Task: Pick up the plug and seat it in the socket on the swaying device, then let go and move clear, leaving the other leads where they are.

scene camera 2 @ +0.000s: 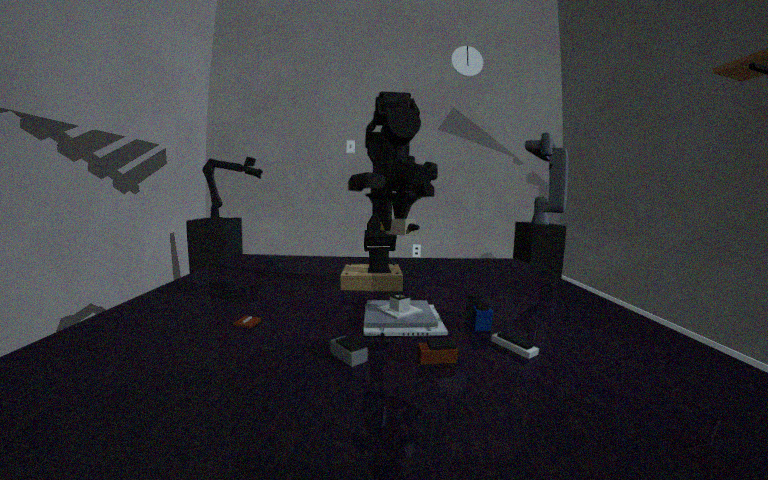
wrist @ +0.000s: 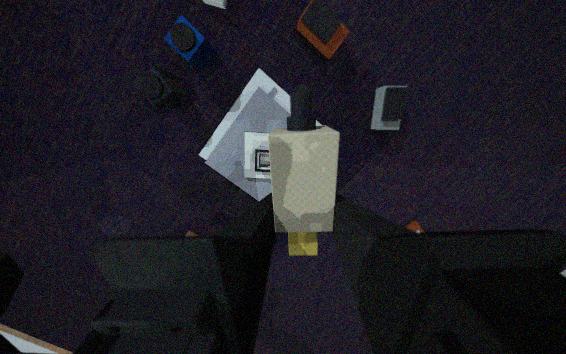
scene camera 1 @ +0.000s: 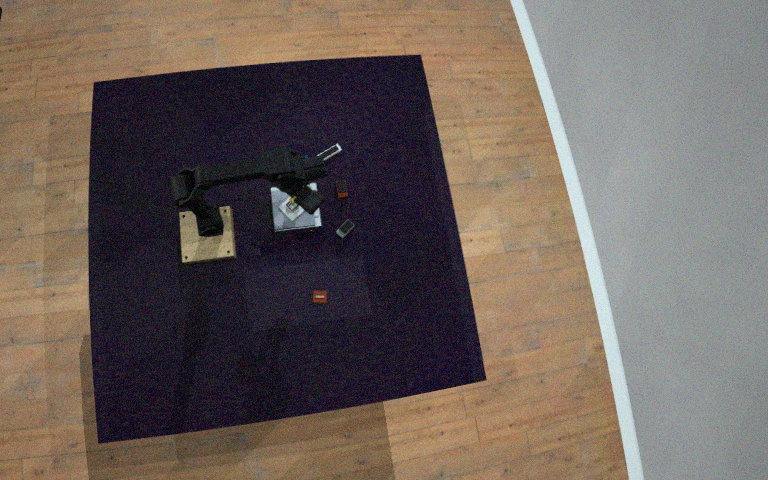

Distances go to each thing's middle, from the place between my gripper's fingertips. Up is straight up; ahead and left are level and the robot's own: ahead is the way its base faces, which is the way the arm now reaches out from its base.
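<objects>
The plug (wrist: 303,157) is 1 cm above my hand, 1 cm ahead of it and 1 cm to the left of it. There's also the device (scene camera 2: 399,316), which sits 17 cm below my hand, 1 cm behind it and 2 cm to the left of it, and the blue lead (wrist: 183,37) is 18 cm to the left of my hand, 3 cm ahead of it and 17 cm below it.
</objects>
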